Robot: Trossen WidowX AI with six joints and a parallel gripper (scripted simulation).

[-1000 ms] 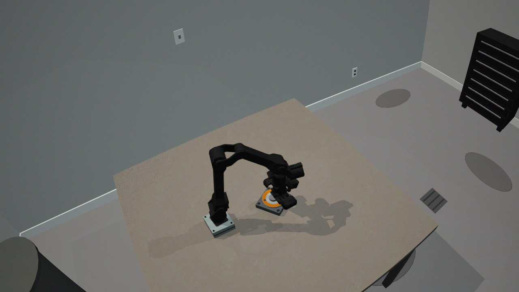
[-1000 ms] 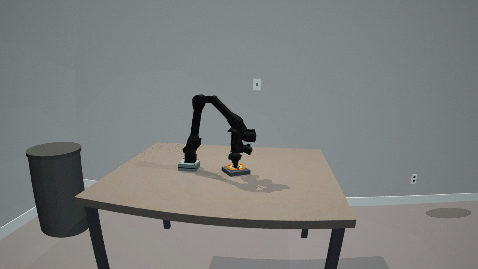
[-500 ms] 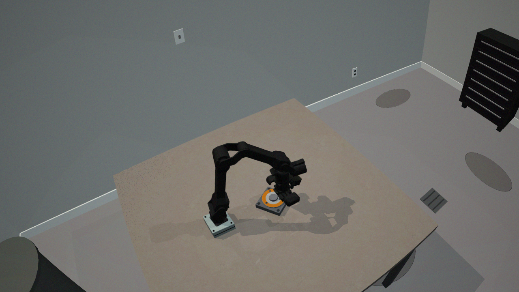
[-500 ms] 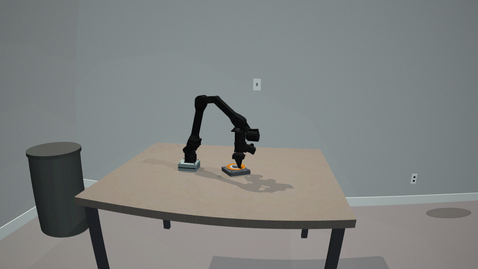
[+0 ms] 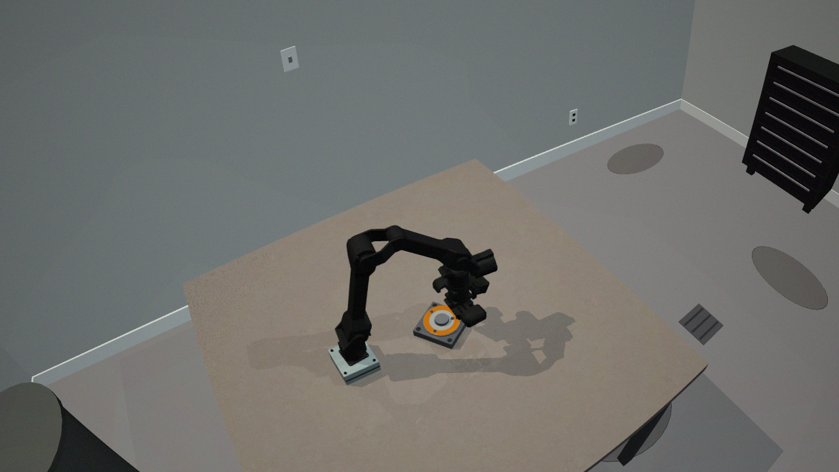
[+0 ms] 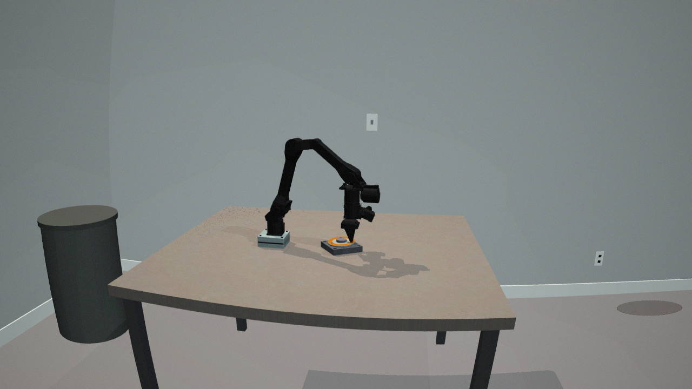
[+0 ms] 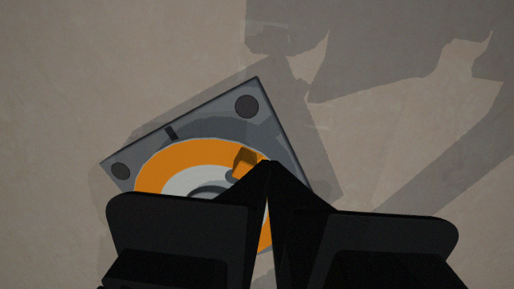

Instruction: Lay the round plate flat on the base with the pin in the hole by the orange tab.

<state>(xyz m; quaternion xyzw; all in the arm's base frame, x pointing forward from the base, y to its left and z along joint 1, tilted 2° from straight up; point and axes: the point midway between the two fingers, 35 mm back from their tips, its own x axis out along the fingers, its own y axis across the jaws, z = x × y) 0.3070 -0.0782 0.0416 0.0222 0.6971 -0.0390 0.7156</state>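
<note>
My gripper tip is now 40 mm to the right of the square grey base, 40 mm past it and 20 mm above it.
</note>
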